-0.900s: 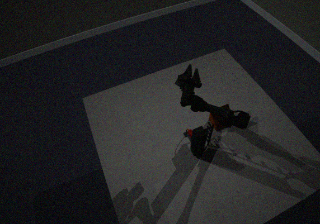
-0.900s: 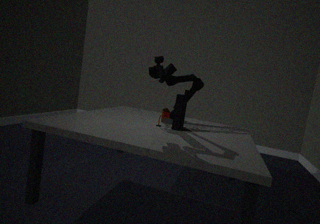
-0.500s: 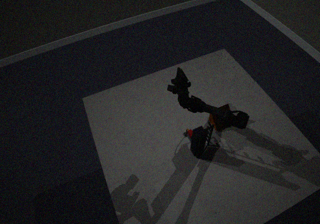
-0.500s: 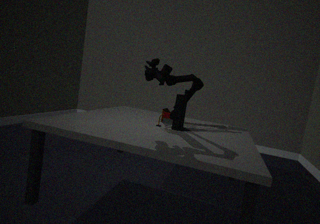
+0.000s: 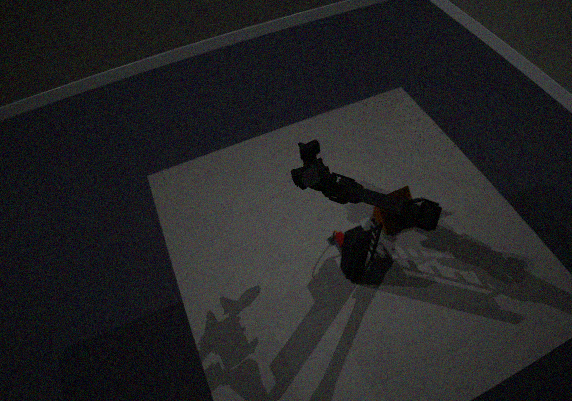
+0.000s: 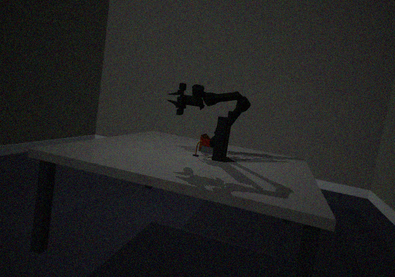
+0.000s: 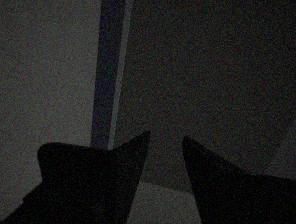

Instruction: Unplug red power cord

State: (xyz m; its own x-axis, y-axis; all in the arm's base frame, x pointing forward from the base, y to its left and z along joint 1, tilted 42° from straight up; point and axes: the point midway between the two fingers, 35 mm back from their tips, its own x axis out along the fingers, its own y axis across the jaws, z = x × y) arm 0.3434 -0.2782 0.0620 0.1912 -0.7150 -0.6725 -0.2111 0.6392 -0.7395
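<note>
Right now my gripper tip is 70 mm past the red plug, 280 mm to the right of it and 220 mm above it.
</note>
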